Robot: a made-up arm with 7 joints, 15 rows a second.
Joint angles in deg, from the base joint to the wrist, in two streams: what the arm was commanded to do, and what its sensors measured. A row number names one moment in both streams.
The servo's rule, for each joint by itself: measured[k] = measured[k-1] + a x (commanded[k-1-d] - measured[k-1]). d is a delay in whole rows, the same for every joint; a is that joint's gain. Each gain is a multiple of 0.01, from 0.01 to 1. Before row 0 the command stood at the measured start. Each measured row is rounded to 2 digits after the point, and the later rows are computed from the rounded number. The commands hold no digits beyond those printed.
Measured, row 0:
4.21, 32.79, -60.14, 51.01, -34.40, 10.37, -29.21
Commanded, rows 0 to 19:
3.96, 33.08, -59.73, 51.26, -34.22, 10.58, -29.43
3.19, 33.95, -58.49, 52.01, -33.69, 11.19, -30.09
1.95, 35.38, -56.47, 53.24, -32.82, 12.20, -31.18
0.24, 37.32, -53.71, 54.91, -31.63, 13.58, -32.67
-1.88, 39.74, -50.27, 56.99, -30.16, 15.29, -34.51
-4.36, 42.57, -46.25, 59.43, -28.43, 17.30, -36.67
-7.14, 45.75, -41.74, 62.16, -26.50, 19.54, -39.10
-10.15, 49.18, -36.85, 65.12, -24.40, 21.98, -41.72
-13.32, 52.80, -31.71, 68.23, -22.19, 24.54, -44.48
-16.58, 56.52, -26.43, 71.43, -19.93, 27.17, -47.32
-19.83, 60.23, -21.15, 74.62, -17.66, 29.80, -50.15
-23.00, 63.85, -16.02, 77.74, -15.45, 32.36, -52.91
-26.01, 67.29, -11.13, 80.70, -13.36, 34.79, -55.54
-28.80, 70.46, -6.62, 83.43, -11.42, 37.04, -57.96
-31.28, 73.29, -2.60, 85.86, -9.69, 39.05, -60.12
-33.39, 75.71, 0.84, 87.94, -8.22, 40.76, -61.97
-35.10, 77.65, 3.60, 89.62, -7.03, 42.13, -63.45
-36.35, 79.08, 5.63, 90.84, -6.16, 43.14, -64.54
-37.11, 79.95, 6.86, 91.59, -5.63, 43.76, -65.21
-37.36, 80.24, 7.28, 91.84, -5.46, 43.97, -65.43
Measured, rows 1 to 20:
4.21, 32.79, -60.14, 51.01, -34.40, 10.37, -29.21
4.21, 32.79, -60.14, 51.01, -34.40, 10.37, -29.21
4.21, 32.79, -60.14, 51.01, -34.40, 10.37, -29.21
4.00, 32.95, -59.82, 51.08, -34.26, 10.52, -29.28
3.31, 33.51, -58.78, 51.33, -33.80, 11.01, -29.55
2.15, 34.56, -56.98, 51.85, -33.02, 11.88, -30.09
0.53, 36.11, -54.43, 52.68, -31.91, 13.12, -30.94
-1.52, 38.14, -51.19, 53.84, -30.51, 14.70, -32.12
-3.93, 40.62, -47.34, 55.35, -28.85, 16.60, -33.62
-6.66, 43.49, -42.97, 57.19, -26.97, 18.75, -35.43
-9.63, 46.68, -38.20, 59.33, -24.91, 21.11, -37.51
-12.77, 50.11, -33.14, 61.73, -22.73, 23.61, -39.81
-16.01, 53.70, -27.91, 64.35, -20.49, 26.21, -42.29
-19.26, 57.36, -22.64, 67.12, -18.23, 28.83, -44.88
-22.44, 60.99, -17.48, 69.99, -16.01, 31.41, -47.53
-25.47, 64.52, -12.53, 72.88, -13.89, 33.88, -50.17
-28.30, 67.85, -7.92, 75.73, -11.91, 36.19, -52.74
-30.83, 70.90, -3.77, 78.47, -10.13, 38.28, -55.18
-33.01, 73.59, -0.17, 81.03, -8.60, 40.09, -57.42
-34.79, 75.86, 2.77, 83.35, -7.34, 41.58, -59.41
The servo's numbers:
d 3
a 0.85 0.56 0.78 0.27 0.80 0.73 0.33

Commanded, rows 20 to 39:
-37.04, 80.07, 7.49, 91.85, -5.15, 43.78, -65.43
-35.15, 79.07, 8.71, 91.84, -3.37, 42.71, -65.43
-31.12, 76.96, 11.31, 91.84, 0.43, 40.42, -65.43
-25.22, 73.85, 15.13, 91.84, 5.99, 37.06, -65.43
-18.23, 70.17, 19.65, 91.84, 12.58, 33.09, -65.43
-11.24, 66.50, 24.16, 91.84, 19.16, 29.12, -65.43
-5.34, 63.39, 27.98, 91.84, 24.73, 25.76, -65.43
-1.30, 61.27, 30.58, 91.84, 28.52, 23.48, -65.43
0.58, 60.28, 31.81, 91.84, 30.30, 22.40, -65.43
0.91, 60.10, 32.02, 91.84, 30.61, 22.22, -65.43
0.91, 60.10, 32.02, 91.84, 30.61, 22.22, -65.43
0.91, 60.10, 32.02, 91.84, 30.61, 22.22, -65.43
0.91, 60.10, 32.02, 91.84, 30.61, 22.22, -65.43
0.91, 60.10, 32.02, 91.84, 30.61, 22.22, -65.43
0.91, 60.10, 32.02, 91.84, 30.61, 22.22, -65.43
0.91, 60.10, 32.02, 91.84, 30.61, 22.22, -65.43
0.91, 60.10, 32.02, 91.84, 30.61, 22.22, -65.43
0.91, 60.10, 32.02, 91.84, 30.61, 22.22, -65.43
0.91, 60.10, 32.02, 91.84, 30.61, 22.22, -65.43
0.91, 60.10, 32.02, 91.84, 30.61, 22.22, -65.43
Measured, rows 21 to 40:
-36.12, 77.66, 5.00, 85.37, -6.40, 42.72, -61.10
-36.96, 78.94, 6.45, 87.05, -5.78, 43.48, -62.46
-37.30, 79.67, 7.10, 88.34, -5.52, 43.84, -63.44
-37.08, 79.89, 7.40, 89.29, -5.22, 43.80, -64.10
-35.44, 79.43, 8.42, 89.98, -3.74, 43.00, -64.54
-31.77, 78.05, 10.67, 90.48, -0.40, 41.12, -64.83
-26.20, 75.70, 14.15, 90.85, 4.71, 38.16, -65.03
-19.43, 72.60, 18.44, 91.12, 11.01, 34.46, -65.16
-12.47, 69.18, 22.90, 91.31, 17.53, 30.56, -65.25
-6.41, 65.94, 26.86, 91.45, 23.29, 27.06, -65.31
-2.07, 63.32, 29.76, 91.56, 27.47, 24.45, -65.35
0.18, 61.62, 31.36, 91.64, 29.73, 22.95, -65.38
0.80, 60.77, 31.87, 91.69, 30.43, 22.42, -65.40
0.89, 60.39, 31.99, 91.73, 30.57, 22.27, -65.41
0.91, 60.23, 32.01, 91.76, 30.60, 22.23, -65.42
0.91, 60.16, 32.02, 91.78, 30.61, 22.22, -65.42
0.91, 60.13, 32.02, 91.80, 30.61, 22.22, -65.42
0.91, 60.11, 32.02, 91.81, 30.61, 22.22, -65.42
0.91, 60.10, 32.02, 91.82, 30.61, 22.22, -65.42
0.91, 60.10, 32.02, 91.83, 30.61, 22.22, -65.42

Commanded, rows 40 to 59:
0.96, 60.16, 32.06, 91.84, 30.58, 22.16, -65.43
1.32, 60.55, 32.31, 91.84, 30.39, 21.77, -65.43
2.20, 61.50, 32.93, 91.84, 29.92, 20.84, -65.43
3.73, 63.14, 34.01, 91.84, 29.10, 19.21, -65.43
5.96, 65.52, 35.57, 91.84, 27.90, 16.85, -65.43
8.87, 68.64, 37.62, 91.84, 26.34, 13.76, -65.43
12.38, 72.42, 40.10, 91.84, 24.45, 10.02, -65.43
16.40, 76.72, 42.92, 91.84, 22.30, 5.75, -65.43
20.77, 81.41, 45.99, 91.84, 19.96, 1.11, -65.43
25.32, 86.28, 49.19, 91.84, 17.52, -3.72, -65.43
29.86, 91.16, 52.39, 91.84, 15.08, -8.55, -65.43
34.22, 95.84, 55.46, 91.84, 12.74, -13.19, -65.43
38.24, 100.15, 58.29, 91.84, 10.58, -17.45, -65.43
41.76, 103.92, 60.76, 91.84, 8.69, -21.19, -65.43
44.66, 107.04, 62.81, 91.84, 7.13, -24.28, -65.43
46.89, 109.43, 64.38, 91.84, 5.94, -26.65, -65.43
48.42, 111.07, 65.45, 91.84, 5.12, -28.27, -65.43
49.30, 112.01, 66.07, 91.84, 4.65, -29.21, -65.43
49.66, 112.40, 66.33, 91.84, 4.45, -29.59, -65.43
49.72, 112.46, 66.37, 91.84, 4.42, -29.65, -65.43
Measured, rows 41 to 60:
0.91, 60.10, 32.02, 91.83, 30.61, 22.22, -65.42
0.91, 60.10, 32.02, 91.83, 30.61, 22.22, -65.42
0.91, 60.10, 32.02, 91.83, 30.61, 22.22, -65.42
0.95, 60.13, 32.05, 91.83, 30.59, 22.18, -65.42
1.26, 60.37, 32.25, 91.83, 30.43, 21.88, -65.42
2.06, 61.00, 32.78, 91.83, 30.02, 21.12, -65.42
3.48, 62.20, 33.74, 91.83, 29.28, 19.73, -65.42
5.59, 64.06, 35.17, 91.83, 28.18, 17.63, -65.42
8.38, 66.62, 37.08, 91.83, 26.71, 14.80, -65.42
11.78, 69.87, 39.44, 91.83, 24.90, 11.31, -65.42
15.71, 73.71, 42.15, 91.83, 22.82, 7.25, -65.42
20.01, 78.02, 45.15, 91.83, 20.53, 2.77, -65.42
24.52, 82.65, 48.30, 91.83, 18.12, -1.97, -65.42
29.06, 87.42, 51.49, 91.83, 15.69, -6.77, -65.42
33.45, 92.14, 54.59, 91.83, 13.33, -11.46, -65.42
37.52, 96.63, 57.48, 91.83, 11.13, -15.83, -65.42
41.12, 100.71, 60.04, 91.83, 9.18, -19.74, -65.42
44.13, 104.25, 62.20, 91.83, 7.54, -23.05, -65.42
46.48, 107.15, 63.90, 91.83, 6.26, -25.68, -65.42
48.13, 109.35, 65.11, 91.83, 5.35, -27.57, -65.42

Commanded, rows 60 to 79:
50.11, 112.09, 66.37, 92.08, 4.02, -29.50, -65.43
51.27, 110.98, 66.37, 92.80, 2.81, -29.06, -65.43
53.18, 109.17, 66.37, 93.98, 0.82, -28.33, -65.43
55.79, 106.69, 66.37, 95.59, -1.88, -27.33, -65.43
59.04, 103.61, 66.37, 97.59, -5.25, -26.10, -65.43
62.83, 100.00, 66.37, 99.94, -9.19, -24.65, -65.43
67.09, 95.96, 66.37, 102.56, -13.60, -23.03, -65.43
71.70, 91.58, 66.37, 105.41, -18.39, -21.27, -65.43
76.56, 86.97, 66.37, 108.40, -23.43, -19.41, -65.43
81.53, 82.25, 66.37, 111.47, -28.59, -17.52, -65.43
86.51, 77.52, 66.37, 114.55, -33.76, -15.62, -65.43
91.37, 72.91, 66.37, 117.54, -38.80, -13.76, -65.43
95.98, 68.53, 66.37, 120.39, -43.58, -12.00, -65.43
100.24, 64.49, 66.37, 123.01, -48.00, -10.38, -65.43
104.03, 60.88, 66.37, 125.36, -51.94, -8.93, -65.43
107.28, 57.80, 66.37, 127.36, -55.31, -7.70, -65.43
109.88, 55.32, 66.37, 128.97, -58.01, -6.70, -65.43
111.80, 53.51, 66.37, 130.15, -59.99, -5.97, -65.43
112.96, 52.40, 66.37, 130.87, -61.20, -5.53, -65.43
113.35, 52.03, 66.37, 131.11, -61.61, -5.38, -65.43
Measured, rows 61 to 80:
49.12, 110.84, 65.86, 91.83, 4.79, -28.77, -65.42
49.58, 111.71, 66.23, 91.83, 4.52, -29.37, -65.42
49.70, 112.13, 66.34, 91.83, 4.44, -29.57, -65.42
50.05, 112.11, 66.36, 91.90, 4.10, -29.52, -65.42
51.09, 111.48, 66.37, 92.14, 3.07, -29.18, -65.42
52.87, 110.19, 66.37, 92.64, 1.27, -28.56, -65.42
55.35, 108.23, 66.37, 93.44, -1.25, -27.66, -65.42
58.49, 105.64, 66.37, 94.56, -4.45, -26.52, -65.42
62.18, 102.48, 66.37, 96.01, -8.24, -25.15, -65.42
66.35, 98.83, 66.37, 97.78, -12.53, -23.60, -65.42
70.90, 94.77, 66.37, 99.84, -17.22, -21.90, -65.42
75.71, 90.40, 66.37, 102.15, -22.19, -20.08, -65.42
80.66, 85.84, 66.37, 104.67, -27.31, -18.21, -65.42
85.63, 81.18, 66.37, 107.34, -32.47, -16.32, -65.42
90.51, 76.55, 66.37, 110.09, -37.53, -14.45, -65.42
95.16, 72.06, 66.37, 112.87, -42.37, -12.66, -65.42
99.48, 67.82, 66.37, 115.61, -46.87, -11.00, -65.42
103.35, 63.93, 66.37, 118.24, -50.93, -9.49, -65.42
106.69, 60.50, 66.37, 120.70, -54.43, -8.18, -65.42
109.40, 57.60, 66.37, 122.93, -57.29, -7.10, -65.42

